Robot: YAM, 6 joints.
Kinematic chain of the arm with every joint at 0, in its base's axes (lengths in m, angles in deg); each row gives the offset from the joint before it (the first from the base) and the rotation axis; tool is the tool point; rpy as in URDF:
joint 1: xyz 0 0 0.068 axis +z
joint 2: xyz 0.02 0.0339 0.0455 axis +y
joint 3: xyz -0.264 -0.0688 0 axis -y
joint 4: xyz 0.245 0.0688 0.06 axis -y
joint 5: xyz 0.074 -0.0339 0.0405 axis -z
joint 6: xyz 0.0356 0 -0.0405 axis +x
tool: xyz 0 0 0 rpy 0 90 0
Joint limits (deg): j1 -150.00..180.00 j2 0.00..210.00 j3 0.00..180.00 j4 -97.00..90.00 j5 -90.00..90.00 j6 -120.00..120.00
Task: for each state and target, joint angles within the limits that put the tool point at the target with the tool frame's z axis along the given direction. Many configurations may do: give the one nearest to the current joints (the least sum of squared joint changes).
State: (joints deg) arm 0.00 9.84 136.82 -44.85 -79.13 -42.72
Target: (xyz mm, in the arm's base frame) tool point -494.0 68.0 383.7 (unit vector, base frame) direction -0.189 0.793 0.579
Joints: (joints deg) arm -4.67 14.10 152.59 -24.90 -50.81 -42.72
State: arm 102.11 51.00 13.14 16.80 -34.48 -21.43
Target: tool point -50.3 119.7 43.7 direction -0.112 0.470 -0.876
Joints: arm 114.22 82.91 0.11 21.24 5.20 -21.43
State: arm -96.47 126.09 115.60 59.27 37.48 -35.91
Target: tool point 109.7 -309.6 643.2 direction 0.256 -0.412 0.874
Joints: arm -71.17 108.21 140.86 28.95 -6.28 -35.91
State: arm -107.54 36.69 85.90 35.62 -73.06 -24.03
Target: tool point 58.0 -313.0 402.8 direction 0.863 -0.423 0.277
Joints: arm -84.77 81.91 64.10 46.80 -55.15 -24.03
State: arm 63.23 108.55 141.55 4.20 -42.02 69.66
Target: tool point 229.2 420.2 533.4 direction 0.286 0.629 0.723
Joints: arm 61.16 131.69 152.59 25.48 -3.03 69.66
